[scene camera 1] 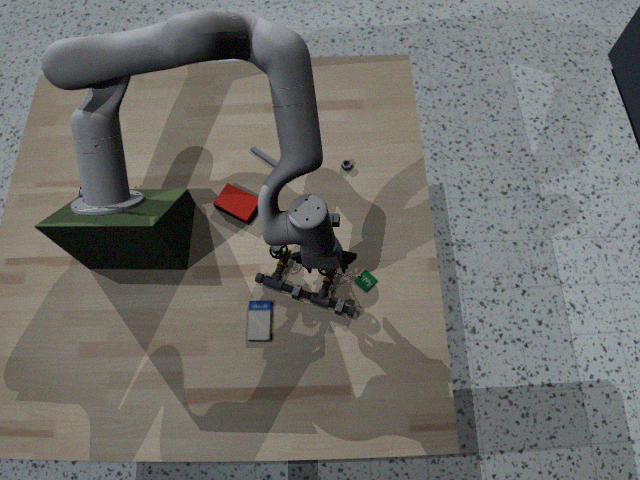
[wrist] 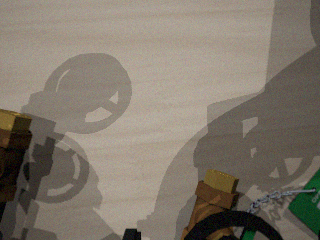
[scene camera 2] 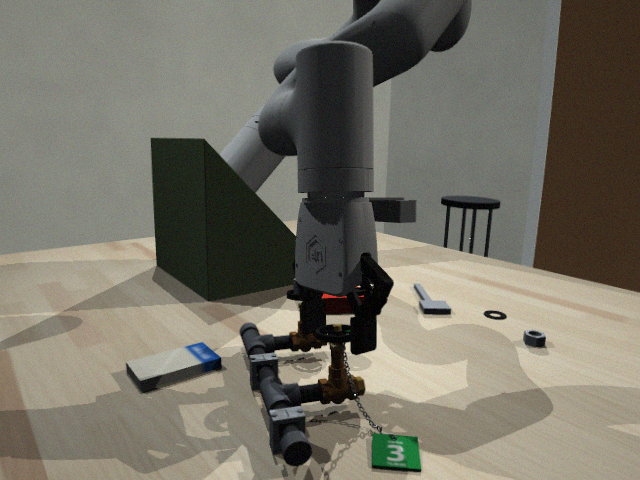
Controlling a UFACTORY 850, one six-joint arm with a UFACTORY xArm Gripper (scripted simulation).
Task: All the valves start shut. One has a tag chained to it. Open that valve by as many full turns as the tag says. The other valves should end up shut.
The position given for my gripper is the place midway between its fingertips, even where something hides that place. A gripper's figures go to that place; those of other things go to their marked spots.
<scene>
My gripper [scene camera 1: 327,268] is 134 cm from the lens. A red block [scene camera 1: 233,201]: 150 cm from the lens.
</scene>
